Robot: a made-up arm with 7 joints.
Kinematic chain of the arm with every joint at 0, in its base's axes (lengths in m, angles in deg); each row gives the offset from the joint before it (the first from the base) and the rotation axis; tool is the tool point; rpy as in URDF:
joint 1: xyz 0.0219 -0.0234 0.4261 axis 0 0.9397 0.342
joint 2: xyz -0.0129 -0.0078 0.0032 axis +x
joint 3: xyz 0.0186 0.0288 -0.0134 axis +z
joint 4: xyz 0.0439 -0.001 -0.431 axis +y
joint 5: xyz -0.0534 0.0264 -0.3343 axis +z
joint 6: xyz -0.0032 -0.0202 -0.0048 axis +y
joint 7: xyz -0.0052 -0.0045 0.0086 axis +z
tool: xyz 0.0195 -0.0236 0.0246 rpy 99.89 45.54 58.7
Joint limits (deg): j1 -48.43..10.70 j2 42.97..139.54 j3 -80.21..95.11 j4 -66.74..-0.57 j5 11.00..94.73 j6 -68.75..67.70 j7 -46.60..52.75
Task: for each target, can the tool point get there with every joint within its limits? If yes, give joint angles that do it. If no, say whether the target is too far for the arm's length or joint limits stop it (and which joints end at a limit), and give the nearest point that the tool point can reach.
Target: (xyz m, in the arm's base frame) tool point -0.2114 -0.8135 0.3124
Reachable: no: joint limits stop it (at a limit: joint 1, joint 2, joint 3, joint 4, joint 5, joint 7) | nearest point -0.0398 0.1261 -0.2040 | short by 1.086 m
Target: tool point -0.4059 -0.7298 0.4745
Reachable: no: joint limits stop it (at a limit: joint 1, joint 2, joint 4, joint 6) | nearest point -0.4557 0.1285 0.8894 | short by 0.955 m
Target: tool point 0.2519 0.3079 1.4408
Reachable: no: too far | nearest point 0.1762 0.2596 1.1481 | short by 0.306 m
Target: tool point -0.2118 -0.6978 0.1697
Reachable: no: joint limits stop it (at a limit: joint 1, joint 2, joint 3, joint 4, joint 5, joint 6, joint 7) | nearest point -0.0406 0.1240 -0.2083 | short by 0.921 m
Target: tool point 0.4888 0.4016 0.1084
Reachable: yes | joints -24.37 50.73 -20.25 -43.20 75.01 -17.37 -16.52
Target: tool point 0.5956 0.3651 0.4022
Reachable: yes | joints -42.97 56.56 -6.75 -56.95 24.43 38.23 4.62
